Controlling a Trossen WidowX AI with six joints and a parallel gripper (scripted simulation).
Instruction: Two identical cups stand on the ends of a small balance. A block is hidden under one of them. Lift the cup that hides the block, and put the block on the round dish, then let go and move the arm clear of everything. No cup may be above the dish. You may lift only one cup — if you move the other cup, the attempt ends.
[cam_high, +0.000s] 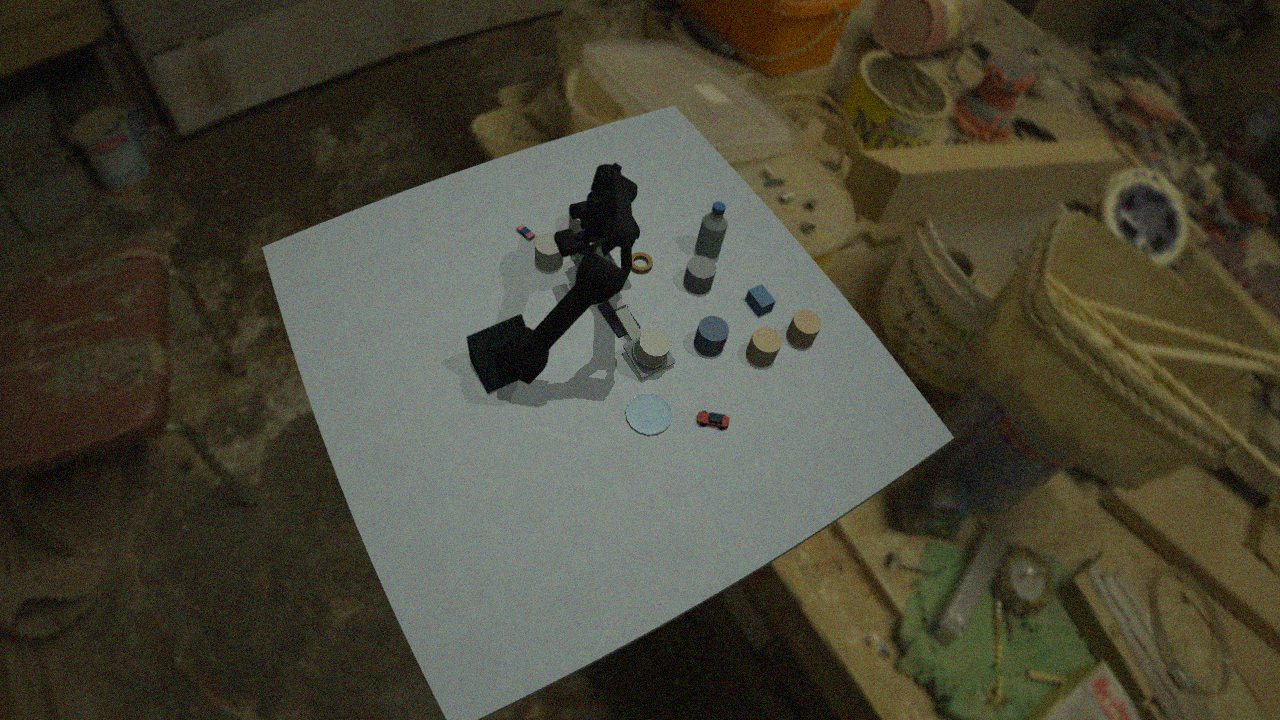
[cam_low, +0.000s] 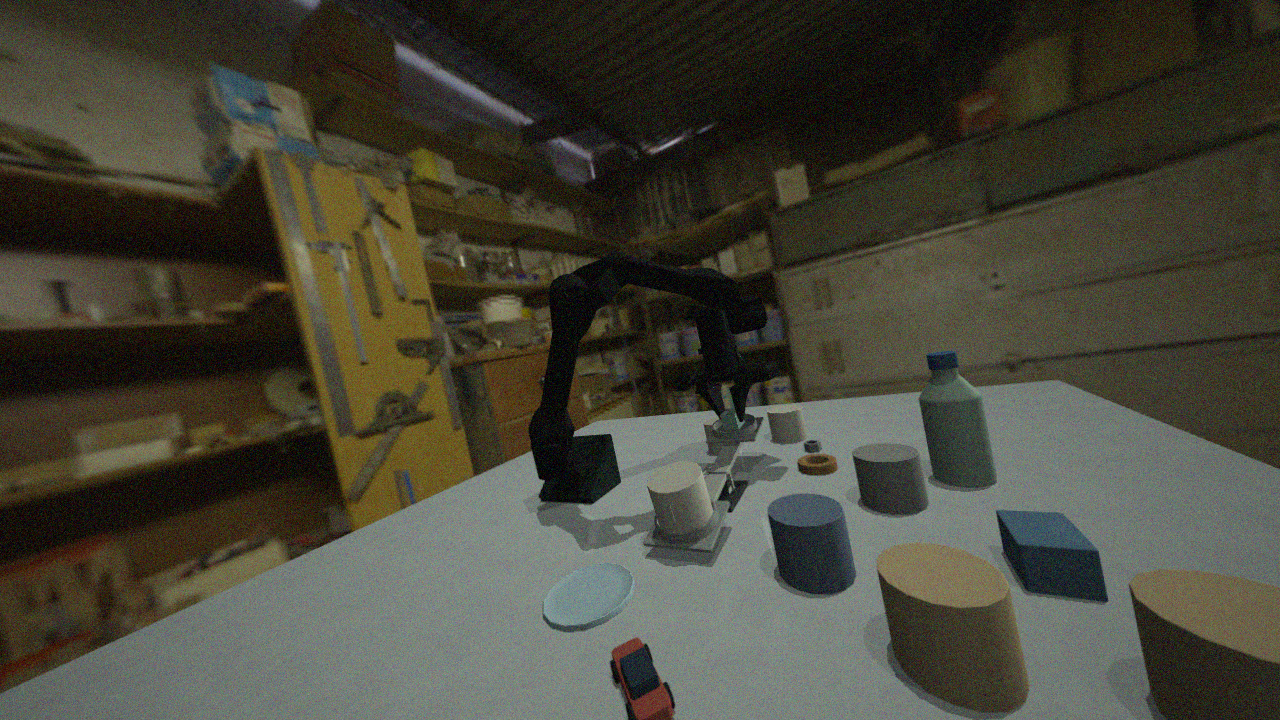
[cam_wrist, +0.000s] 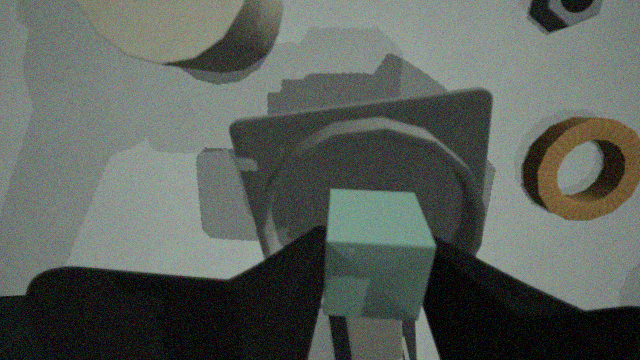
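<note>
My gripper tip is now 6 cm past the pale blue round dish, 38 cm to the left of it and 8 cm above it. Round my gripper tip: grey cylinder 22 cm ahead, 10 cm to the right, 5 cm below; ring 13 cm ahead, 8 cm below; teal block 1 cm above.
</note>
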